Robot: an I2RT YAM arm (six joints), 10 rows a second.
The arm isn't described. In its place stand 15 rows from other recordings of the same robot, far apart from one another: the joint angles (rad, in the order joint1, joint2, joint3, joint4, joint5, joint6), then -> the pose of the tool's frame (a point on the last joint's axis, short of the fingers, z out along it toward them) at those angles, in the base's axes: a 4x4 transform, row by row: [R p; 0 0 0 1], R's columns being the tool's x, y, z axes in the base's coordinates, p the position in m.
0.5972 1.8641 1.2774 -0.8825 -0.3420 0.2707 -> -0.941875 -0.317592 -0.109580 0.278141; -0.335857 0.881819 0.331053 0.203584; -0.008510 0.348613 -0.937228 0.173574; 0 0 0 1
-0.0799 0.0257 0.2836 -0.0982 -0.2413 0.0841 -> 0.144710 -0.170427 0.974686 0.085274; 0.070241 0.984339 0.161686 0.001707; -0.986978 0.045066 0.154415 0.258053; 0 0 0 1
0.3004 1.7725 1.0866 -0.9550 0.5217 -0.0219 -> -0.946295 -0.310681 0.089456 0.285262; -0.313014 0.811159 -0.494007 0.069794; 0.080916 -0.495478 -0.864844 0.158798; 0 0 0 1
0.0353 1.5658 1.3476 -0.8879 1.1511 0.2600 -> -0.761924 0.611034 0.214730 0.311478; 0.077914 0.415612 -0.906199 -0.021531; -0.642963 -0.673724 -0.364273 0.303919; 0 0 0 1
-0.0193 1.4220 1.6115 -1.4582 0.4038 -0.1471 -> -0.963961 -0.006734 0.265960 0.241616; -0.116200 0.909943 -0.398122 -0.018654; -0.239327 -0.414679 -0.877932 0.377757; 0 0 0 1
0.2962 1.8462 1.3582 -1.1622 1.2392 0.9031 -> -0.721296 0.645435 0.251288 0.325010; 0.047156 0.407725 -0.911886 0.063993; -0.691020 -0.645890 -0.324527 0.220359; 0 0 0 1
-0.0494 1.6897 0.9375 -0.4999 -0.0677 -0.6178 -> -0.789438 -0.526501 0.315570 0.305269; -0.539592 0.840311 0.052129 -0.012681; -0.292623 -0.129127 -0.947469 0.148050; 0 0 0 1
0.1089 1.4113 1.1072 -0.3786 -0.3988 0.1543 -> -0.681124 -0.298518 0.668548 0.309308; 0.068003 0.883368 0.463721 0.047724; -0.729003 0.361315 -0.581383 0.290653; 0 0 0 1
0.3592 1.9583 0.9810 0.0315 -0.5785 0.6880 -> -0.963574 0.023355 0.266421 0.336974; 0.206103 0.699681 0.684082 0.147323; -0.170433 0.714073 -0.679008 0.104197; 0 0 0 1
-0.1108 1.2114 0.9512 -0.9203 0.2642 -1.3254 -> -0.422617 -0.841670 0.336134 0.218186; -0.895141 0.329599 -0.300145 -0.033628; 0.141834 -0.427734 -0.892708 0.255368; 0 0 0 1
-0.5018 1.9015 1.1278 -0.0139 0.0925 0.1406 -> -0.540041 0.617861 0.571493 0.349216; 0.455449 0.785549 -0.418902 -0.195345; -0.707759 0.034062 -0.705632 0.157353; 0 0 0 1
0.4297 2.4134 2.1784 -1.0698 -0.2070 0.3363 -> -0.978734 -0.141783 0.148250 0.449580; -0.093265 0.951240 0.294014 0.214072; -0.182708 0.273935 -0.944234 0.185491; 0 0 0 1
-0.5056 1.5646 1.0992 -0.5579 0.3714 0.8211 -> -0.057738 0.966885 0.248597 0.273724; 0.811490 0.190499 -0.552444 -0.166300; -0.581507 0.169837 -0.795616 0.229657; 0 0 0 1
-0.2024 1.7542 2.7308 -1.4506 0.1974 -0.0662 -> -0.470499 0.337668 0.815236 0.245936; 0.030332 0.929528 -0.367502 -0.057596; -0.881879 -0.148181 -0.447585 0.559959; 0 0 0 1
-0.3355 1.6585 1.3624 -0.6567 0.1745 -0.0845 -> -0.802236 0.352777 0.481629 0.336155; 0.191699 0.916235 -0.351802 -0.123756; -0.565393 -0.189900 -0.802663 0.273499; 0 0 0 1
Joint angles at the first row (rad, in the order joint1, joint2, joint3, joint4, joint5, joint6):
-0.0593 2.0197 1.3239 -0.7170 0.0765 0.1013
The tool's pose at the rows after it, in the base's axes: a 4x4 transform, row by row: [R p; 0 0 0 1], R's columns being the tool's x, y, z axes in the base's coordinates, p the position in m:
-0.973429 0.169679 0.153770 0.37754; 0.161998 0.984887 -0.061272 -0.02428; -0.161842 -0.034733 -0.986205 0.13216; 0 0 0 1
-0.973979 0.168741 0.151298 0.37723; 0.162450 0.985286 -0.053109 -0.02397; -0.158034 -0.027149 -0.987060 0.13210; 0 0 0 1
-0.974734 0.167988 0.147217 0.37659; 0.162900 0.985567 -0.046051 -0.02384; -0.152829 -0.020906 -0.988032 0.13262; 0 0 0 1
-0.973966 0.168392 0.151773 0.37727; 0.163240 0.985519 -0.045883 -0.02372; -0.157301 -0.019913 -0.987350 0.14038; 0 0 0 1
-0.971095 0.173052 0.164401 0.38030; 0.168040 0.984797 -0.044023 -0.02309; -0.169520 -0.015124 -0.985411 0.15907; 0 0 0 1
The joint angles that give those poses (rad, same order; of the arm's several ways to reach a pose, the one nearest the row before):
-0.0593 2.0197 1.3239 -0.7170 0.0521 0.1043
-0.0593 2.0197 1.3239 -0.7200 0.0441 0.1047
-0.0597 2.0182 1.3243 -0.7265 0.0372 0.1047
-0.0593 2.0064 1.3403 -0.7498 0.0368 0.1055
-0.0574 1.9854 1.3887 -0.8066 0.0345 0.1123

